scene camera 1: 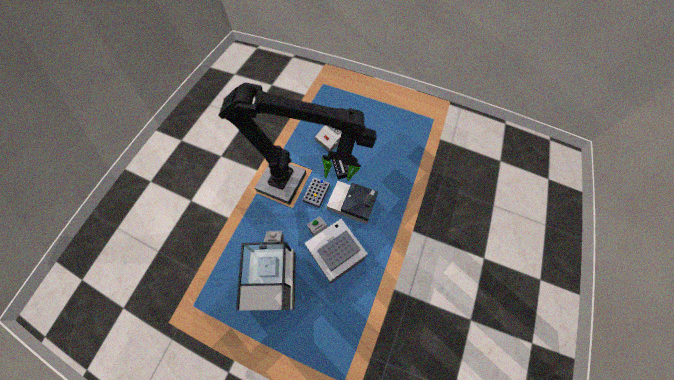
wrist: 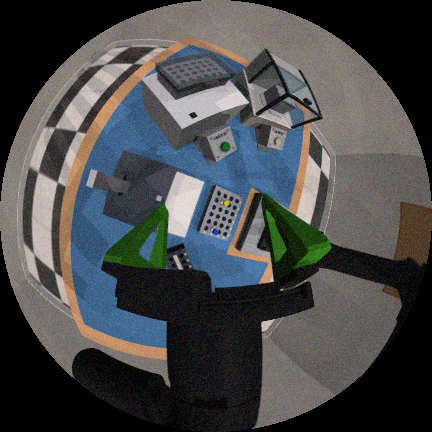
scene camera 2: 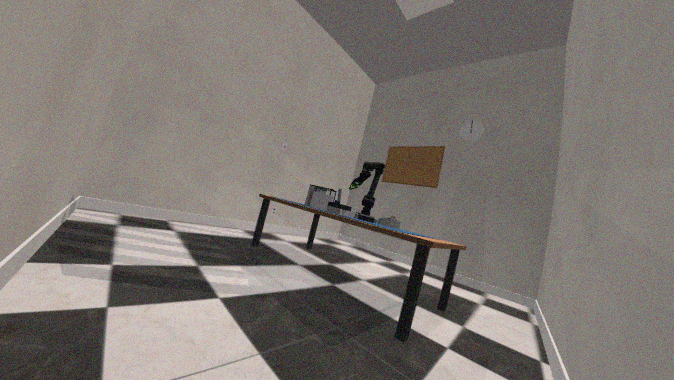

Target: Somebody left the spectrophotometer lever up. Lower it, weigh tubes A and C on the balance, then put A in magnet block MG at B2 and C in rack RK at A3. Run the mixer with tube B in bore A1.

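Frame: origin at the arm's base, x back, y left, z down, level; centimetres.
Where they show: gripper, fingertip midpoint: (scene camera 1: 336, 179) (wrist: 212, 202) (scene camera 2: 350, 187); arm's base at its link origin: (scene camera 1: 280, 176).
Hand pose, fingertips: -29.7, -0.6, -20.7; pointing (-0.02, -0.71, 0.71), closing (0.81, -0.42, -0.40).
Each offset is from my fingertips to the top centre of the thing, as dx, dy, dz.
My gripper (scene camera 1: 338, 177) (scene camera 2: 354, 185) (wrist: 212, 202) is open and empty, high above the mat. In the wrist view, the grey rack @[+10.7, +0.5, +21.2] (scene camera 1: 313, 203) (wrist: 205, 224) shows between the fingers. It holds a yellow-capped tube @[+9.8, -2.4, +18.8] (scene camera 1: 315, 195) (wrist: 226, 203) and a blue-capped tube @[+9.8, +5.2, +18.8] (scene camera 1: 321, 182) (wrist: 215, 232); their letters are unreadable. The black block @[+5.5, +18.5, +19.4] (scene camera 1: 341, 170) (wrist: 171, 253), with a white strip, is partly hidden in the wrist view. A dark and white instrument @[-7.0, +1.8, +14.0] (scene camera 1: 359, 201) (wrist: 186, 204) has an upright lever @[-13.9, +1.9, +4.2] (wrist: 107, 181). The mixer @[-5.5, -21.2, +5.2] (scene camera 1: 336, 250) (wrist: 215, 107) and glass-walled balance @[+12.9, -40.0, +2.0] (scene camera 1: 262, 297) (wrist: 255, 97) stand farther along.
A green-button box @[+3.9, -15.1, +16.8] (scene camera 1: 316, 225) (wrist: 220, 144) adjoins the mixer, and a small control box @[+18.8, -27.1, +16.8] (scene camera 1: 273, 236) (wrist: 277, 139) adjoins the balance. A white keypad box @[+16.0, +33.5, +17.2] (scene camera 1: 327, 137) is partly under the arm. The arm's base (scene camera 1: 267, 189) stands at the mat's edge beside the rack.
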